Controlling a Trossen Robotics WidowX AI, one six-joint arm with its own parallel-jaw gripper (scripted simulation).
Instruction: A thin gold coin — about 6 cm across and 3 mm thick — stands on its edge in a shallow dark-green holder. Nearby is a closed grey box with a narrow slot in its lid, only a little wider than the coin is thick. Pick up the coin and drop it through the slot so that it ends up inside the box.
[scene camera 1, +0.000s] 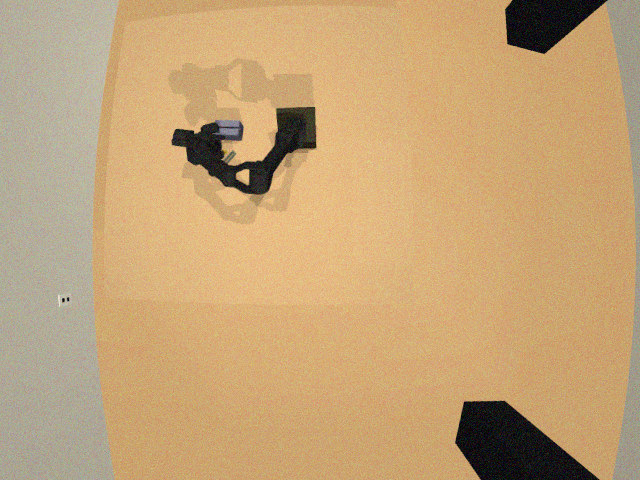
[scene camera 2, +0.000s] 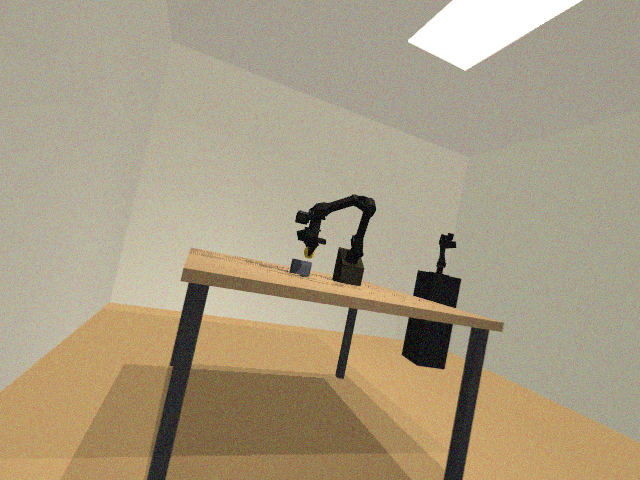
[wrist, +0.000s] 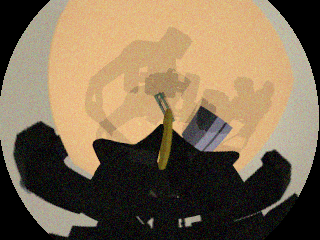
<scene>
The gripper (wrist: 163, 127) carries a gold coin.
</scene>
